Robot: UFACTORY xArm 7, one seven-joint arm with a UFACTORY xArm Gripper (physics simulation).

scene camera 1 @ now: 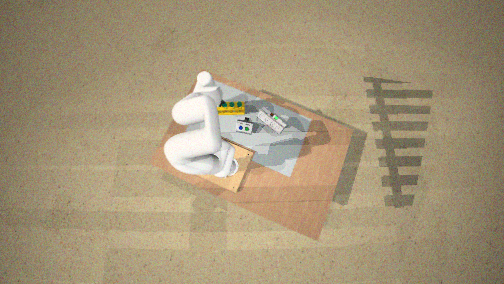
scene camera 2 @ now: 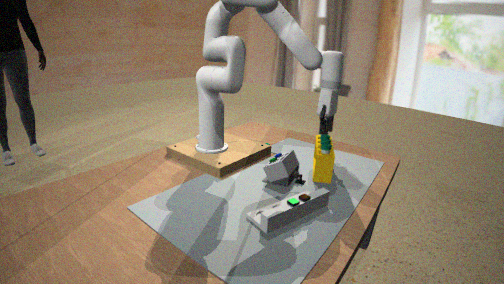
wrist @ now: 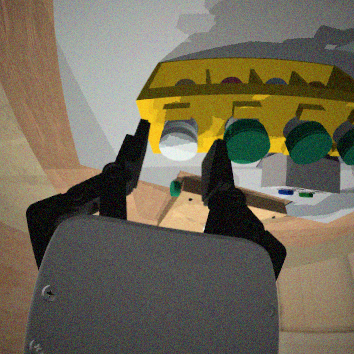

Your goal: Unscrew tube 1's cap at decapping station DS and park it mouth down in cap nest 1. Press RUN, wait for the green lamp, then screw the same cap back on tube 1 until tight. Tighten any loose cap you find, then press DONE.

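Places are measured from the arm's base along level axes (x left, y back, z up), in metres.
Where they show: gripper, fingertip midpoint: (scene camera 2: 325, 132) (wrist: 178, 142); arm's base at its link origin: (scene camera 2: 211, 147).
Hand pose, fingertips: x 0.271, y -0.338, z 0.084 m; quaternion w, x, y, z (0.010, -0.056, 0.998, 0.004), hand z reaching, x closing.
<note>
Things, the pixels of their top centre, and the offset from my fingertips. "*": a spot on its surface instead. Level surfaces: height alone.
- yellow rack at its top centre: (wrist: 274, 133) (scene camera 2: 324, 142) (scene camera 1: 228, 105) dx -0.069, dy -0.033, dz -0.014 m
- end tube at a spot on its surface: (wrist: 179, 141) * dx +0.000, dy -0.003, dz +0.002 m
- loose green cap at its top centre: (wrist: 173, 195) (scene camera 2: 267, 143) dx -0.067, dy +0.225, dz -0.083 m
- green lamp at its top centre: (scene camera 2: 293, 200) (scene camera 1: 276, 117) dx -0.407, dy -0.124, dz -0.064 m
- long pale tray at its top centre: (scene camera 2: 291, 193) (scene camera 1: 271, 118) dx -0.382, dy -0.101, dz -0.064 m
- grey button box at its top centre: (wrist: 307, 195) (scene camera 2: 282, 154) (scene camera 1: 244, 124) dx -0.230, dy +0.035, dz -0.034 m
- small black fixture at a spot on its surface: (scene camera 2: 300, 178) * dx -0.216, dy -0.031, dz -0.104 m
- grey mat at its surface level: dz -0.118 m
The yellow rack (scene camera 1: 235, 112) (scene camera 2: 322, 167) (wrist: 240, 107) holds tubes in a row. The end tube (wrist: 179, 141) is uncapped, with its pale top showing. The neighbouring tubes wear green caps (wrist: 247, 141) (wrist: 308, 142); I cannot tell how tight they are. A loose green cap (scene camera 2: 267, 144) (wrist: 175, 188) lies away from the rack, beside the robot's wooden base. My gripper (scene camera 2: 326, 131) (wrist: 178, 142) is partly open and empty, above the rack's uncapped end. In the first scene view the arm mostly hides it. A green lamp (scene camera 1: 276, 118) (scene camera 2: 293, 201) is lit on the long pale tray (scene camera 1: 270, 121) (scene camera 2: 280, 220).
A grey button box (scene camera 1: 244, 126) (scene camera 2: 282, 169) (wrist: 300, 172) with a blue and a green button stands between the rack and the base board (scene camera 1: 245, 165) (scene camera 2: 220, 167). A small black fixture (scene camera 2: 300, 178) sits beside the box. All three stand near or on the grey mat (scene camera 2: 175, 215).
</note>
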